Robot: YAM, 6 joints.
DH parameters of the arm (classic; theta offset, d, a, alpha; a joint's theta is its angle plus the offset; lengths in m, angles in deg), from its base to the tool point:
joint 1: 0 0.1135 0.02 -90
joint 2: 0 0 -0.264 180
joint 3: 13.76 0 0.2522 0
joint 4: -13.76 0 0.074 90
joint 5: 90 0 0 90
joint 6: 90 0.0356 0 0
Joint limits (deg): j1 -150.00..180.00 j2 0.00..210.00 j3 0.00..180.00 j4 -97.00..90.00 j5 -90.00..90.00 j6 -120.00..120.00
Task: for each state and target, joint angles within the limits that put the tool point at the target. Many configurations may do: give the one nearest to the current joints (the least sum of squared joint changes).
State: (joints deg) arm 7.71 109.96 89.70 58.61 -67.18 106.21
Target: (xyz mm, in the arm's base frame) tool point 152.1 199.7 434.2
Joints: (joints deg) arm 44.77 73.72 60.50 65.33 -76.70 106.21
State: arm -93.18 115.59 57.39 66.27 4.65 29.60
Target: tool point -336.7 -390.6 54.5
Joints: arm -130.33 147.49 84.31 58.29 6.22 29.60
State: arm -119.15 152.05 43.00 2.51 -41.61 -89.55
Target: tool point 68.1 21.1 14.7
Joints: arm -142.19 191.05 9.31 -0.76 -44.79 -89.55
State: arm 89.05 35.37 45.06 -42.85 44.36 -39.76
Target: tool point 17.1 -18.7 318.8
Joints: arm 79.72 1.70 47.65 -57.28 34.50 -39.76
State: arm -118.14 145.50 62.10 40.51 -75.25 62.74
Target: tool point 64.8 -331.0 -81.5
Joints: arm -84.80 152.13 56.69 38.99 -76.00 62.74
